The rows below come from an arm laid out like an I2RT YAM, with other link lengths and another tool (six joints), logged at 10 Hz.
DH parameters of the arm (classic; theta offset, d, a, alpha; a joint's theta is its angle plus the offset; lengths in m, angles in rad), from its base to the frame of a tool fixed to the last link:
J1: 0 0.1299 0.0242 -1.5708
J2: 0 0 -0.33 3.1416
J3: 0.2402 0 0.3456 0
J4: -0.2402 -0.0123 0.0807 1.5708
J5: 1.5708 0.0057 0 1.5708
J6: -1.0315 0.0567 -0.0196 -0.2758
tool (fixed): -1.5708 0.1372 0 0
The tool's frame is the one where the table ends.
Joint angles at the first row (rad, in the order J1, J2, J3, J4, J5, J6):
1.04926, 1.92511, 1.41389, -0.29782, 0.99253, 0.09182
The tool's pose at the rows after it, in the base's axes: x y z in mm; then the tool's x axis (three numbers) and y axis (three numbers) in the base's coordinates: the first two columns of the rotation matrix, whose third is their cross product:
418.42 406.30 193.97 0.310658 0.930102 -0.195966 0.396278 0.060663 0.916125
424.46 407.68 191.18 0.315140 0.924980 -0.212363 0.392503 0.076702 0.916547
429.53 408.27 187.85 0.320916 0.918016 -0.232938 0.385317 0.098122 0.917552
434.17 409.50 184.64 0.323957 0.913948 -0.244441 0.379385 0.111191 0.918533
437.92 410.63 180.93 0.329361 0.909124 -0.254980 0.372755 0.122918 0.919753
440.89 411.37 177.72 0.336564 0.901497 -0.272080 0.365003 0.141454 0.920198
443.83 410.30 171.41 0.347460 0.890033 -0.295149 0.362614 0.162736 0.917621
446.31 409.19 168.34 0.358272 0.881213 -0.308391 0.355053 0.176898 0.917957
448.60 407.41 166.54 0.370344 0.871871 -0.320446 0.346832 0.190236 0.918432
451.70 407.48 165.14 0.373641 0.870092 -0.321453 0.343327 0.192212 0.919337
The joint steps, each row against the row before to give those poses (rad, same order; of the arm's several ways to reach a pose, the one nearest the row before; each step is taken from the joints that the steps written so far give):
-0.00671, 0.01585, 0.01225, 0.01355, 0.00308, -0.02098
-0.00603, 0.02126, 0.01480, 0.00927, 0.00816, -0.02033
-0.00415, 0.02008, 0.00848, 0.01634, 0.01431, -0.02616
-0.00405, 0.01645, 0.00592, 0.01946, 0.00773, -0.02142
-0.00254, 0.01683, 0.00496, 0.01872, 0.01075, -0.01763
-0.00090, 0.01760, 0.00577, 0.01620, 0.01669, -0.02156
-0.00259, 0.02174, 0.00578, 0.00761, 0.01846, -0.01464
-0.00208, 0.01353, 0.00059, 0.01753, 0.01764, -0.01761
-0.00244, 0.01065, -0.00058, 0.01775, 0.01850, -0.01839
-0.00391, 0.00739, 0.00225, 0.01479, 0.00236, -0.01108

